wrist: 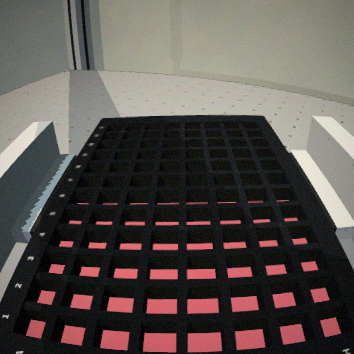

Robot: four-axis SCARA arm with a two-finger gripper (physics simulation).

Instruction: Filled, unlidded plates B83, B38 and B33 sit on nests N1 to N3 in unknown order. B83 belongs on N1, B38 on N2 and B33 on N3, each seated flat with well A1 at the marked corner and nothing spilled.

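Places are measured from the arm's base along level axes (x up, y left, z back), in millimetres.
Where they show: gripper, fingertip midpoint: [181, 138].
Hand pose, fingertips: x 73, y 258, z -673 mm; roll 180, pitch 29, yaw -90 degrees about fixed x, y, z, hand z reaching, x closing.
Observation:
Things, the pixels of their top centre, and the offset from my fingertips. "spot": a spot on its surface instead. Level surfaces: height alone.
- black well plate, top centre: [182, 186] dx -5, dy -12, dz +22 mm
- pale deck, surface height: dx -60 mm
- grey upright post with dark lines, surface spot: [82, 35] spot: dx +11, dy +426, dz -344 mm
A black well plate [181, 220] fills the middle and bottom of the wrist view. Pink-red liquid shows in the wells of its nearer rows; the farther wells look dark, their contents hidden by the slant of the view. Row numbers run up its left edge, with 1 near the bottom left; the letter A is partly cut off at the bottom left corner and H at the bottom right. No plate name can be read. My gripper [181, 138] is shut on the plate, one finger at each long side. The nests and the other plates do not show.
A pale deck [210, 97] dotted with small holes extends behind the plate. A pale wall [250, 45] stands at the back. A grey upright post with dark lines [82, 35] stands at the back left, and a shadow band falls across the deck below it.

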